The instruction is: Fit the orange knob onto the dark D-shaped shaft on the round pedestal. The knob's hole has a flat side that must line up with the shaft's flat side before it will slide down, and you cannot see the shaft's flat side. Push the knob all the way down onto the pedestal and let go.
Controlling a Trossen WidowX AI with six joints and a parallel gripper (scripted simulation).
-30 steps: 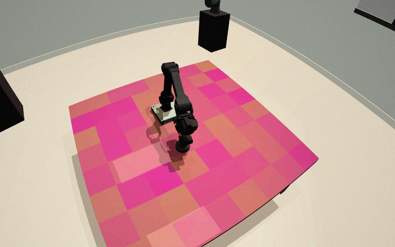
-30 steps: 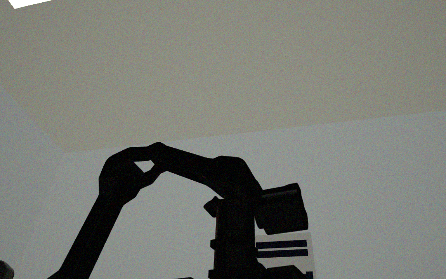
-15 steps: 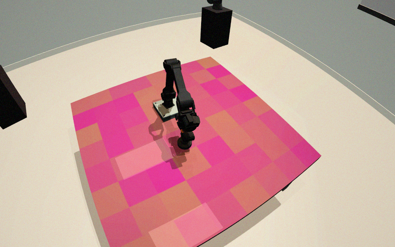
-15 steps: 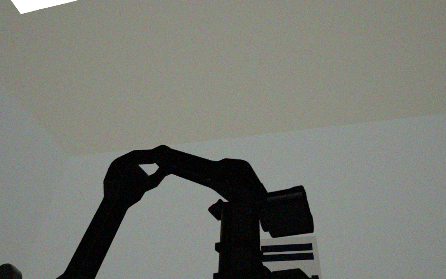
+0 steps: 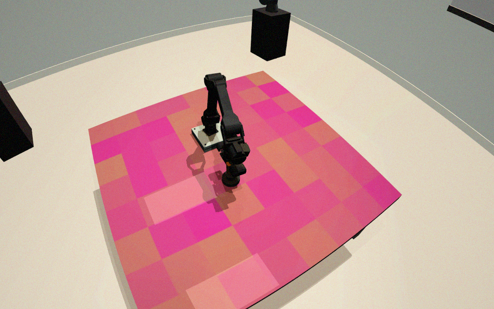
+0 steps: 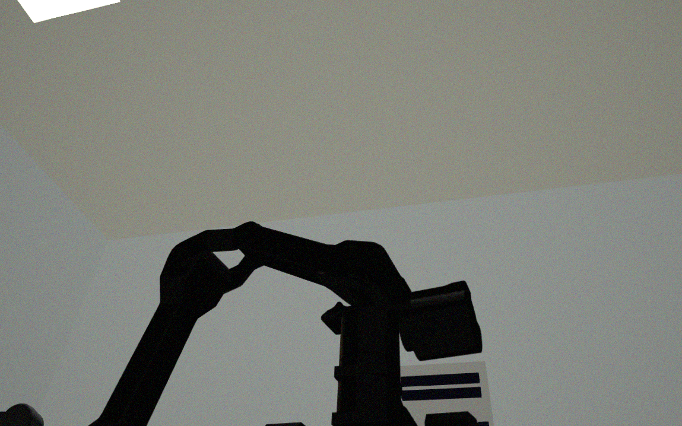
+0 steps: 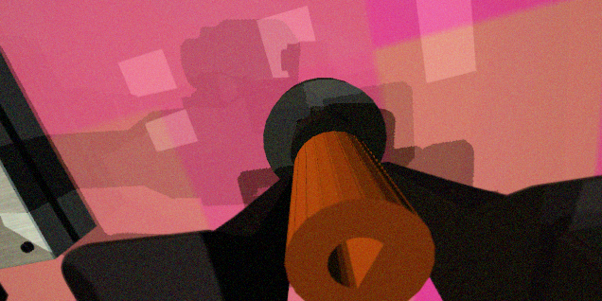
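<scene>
Right now the orange knob is 20 mm above my gripper tip. Round my gripper tip: round dark pedestal 40 mm below.
</scene>
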